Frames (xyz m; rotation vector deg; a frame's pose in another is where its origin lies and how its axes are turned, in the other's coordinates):
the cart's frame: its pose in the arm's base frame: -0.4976 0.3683 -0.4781 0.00 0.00 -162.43
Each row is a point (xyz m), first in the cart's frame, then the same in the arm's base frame.
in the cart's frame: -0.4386 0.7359 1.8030
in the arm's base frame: 0.1427 -0.2009 1.3249
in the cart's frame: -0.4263 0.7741 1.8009
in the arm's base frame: 0.1425 -0.2410 1.3228
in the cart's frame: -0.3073 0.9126 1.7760
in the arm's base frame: 0.0709 -0.4090 1.2979
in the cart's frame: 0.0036 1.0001 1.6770
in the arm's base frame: -0.1991 -0.5862 1.1989
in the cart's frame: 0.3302 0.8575 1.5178
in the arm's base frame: -0.5535 -0.5489 1.0397
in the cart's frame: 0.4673 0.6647 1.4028
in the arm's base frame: -0.7424 -0.4065 0.9247
